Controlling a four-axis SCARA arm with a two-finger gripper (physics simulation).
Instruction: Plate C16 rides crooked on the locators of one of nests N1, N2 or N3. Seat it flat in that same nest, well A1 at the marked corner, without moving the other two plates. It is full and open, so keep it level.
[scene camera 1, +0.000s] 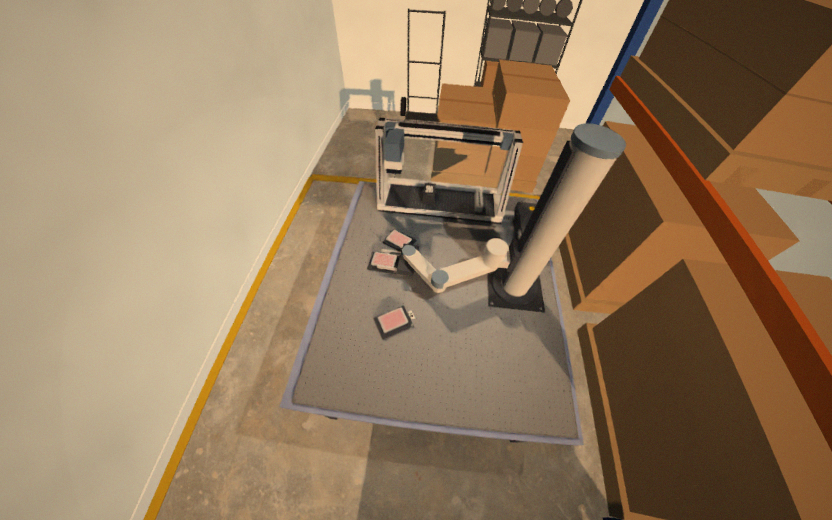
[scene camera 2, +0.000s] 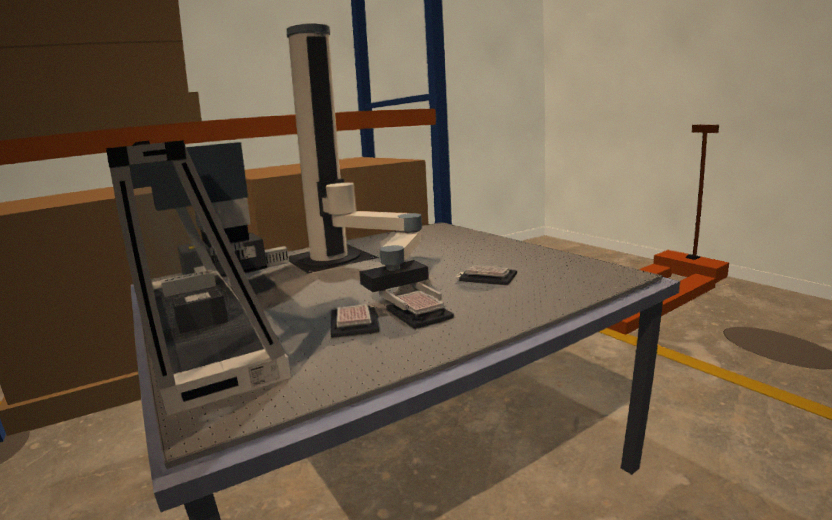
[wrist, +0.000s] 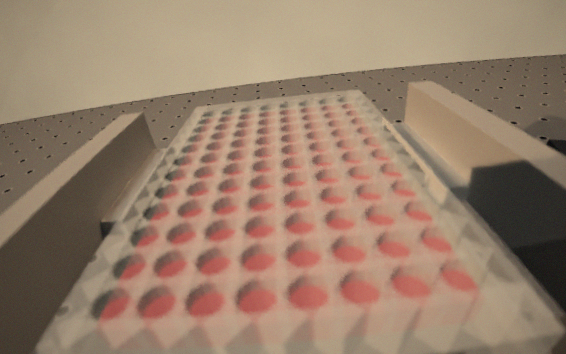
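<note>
My gripper (scene camera 1: 386, 260) (scene camera 2: 419, 299) (wrist: 276, 121) is shut on a clear plate (scene camera 1: 384, 260) (scene camera 2: 420, 302) (wrist: 290, 195) with pink-red filled wells, one pale finger along each long side. The plate looks level and appears slightly above its black nest (scene camera 2: 439, 318); the exact gap is hidden. A second plate (scene camera 1: 399, 238) (scene camera 2: 354, 314) sits on the neighbouring nest (scene camera 2: 335, 331). A third plate (scene camera 1: 393, 320) (scene camera 2: 486, 270) sits on a separate nest (scene camera 1: 384, 334) (scene camera 2: 511, 277). Plate labels, nest numbers and the marked corner are not readable.
The arm's column (scene camera 1: 561, 214) (scene camera 2: 315, 147) stands on the perforated table (scene camera 1: 466, 374) (scene camera 2: 564, 275). A framed gantry machine (scene camera 1: 379, 165) (scene camera 2: 279, 367) stands near the neighbouring nest. A small dark device (scene camera 2: 250, 251) is beside the column. Cardboard boxes (scene camera 1: 527, 88) stand beyond the table.
</note>
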